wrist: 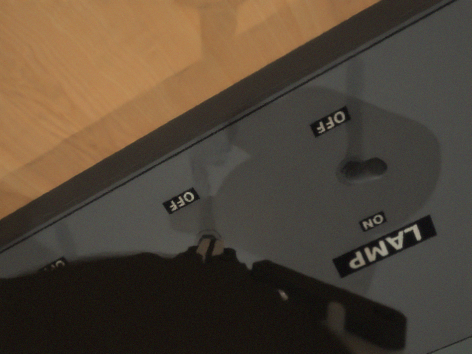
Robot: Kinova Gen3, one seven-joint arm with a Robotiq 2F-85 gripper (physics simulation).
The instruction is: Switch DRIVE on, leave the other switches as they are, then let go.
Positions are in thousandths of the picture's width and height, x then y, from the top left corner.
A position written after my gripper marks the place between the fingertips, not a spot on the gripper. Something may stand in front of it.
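Observation:
Grey switch panel (560, 465) visible. My gripper (452, 722) too.

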